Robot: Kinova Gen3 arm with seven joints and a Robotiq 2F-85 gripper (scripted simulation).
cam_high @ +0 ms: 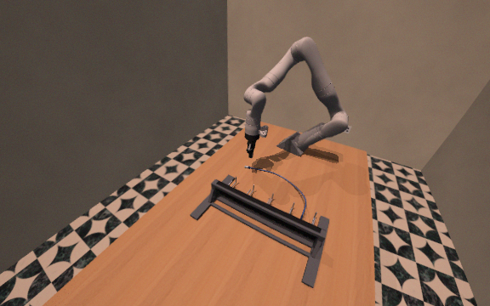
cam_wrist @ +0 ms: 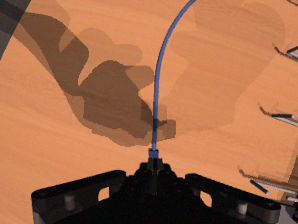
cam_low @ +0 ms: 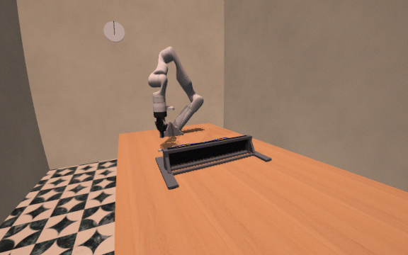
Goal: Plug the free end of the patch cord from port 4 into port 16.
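My hand is 10 mm short of the patch cord plug, 20 mm to the left of it and 90 mm above it.
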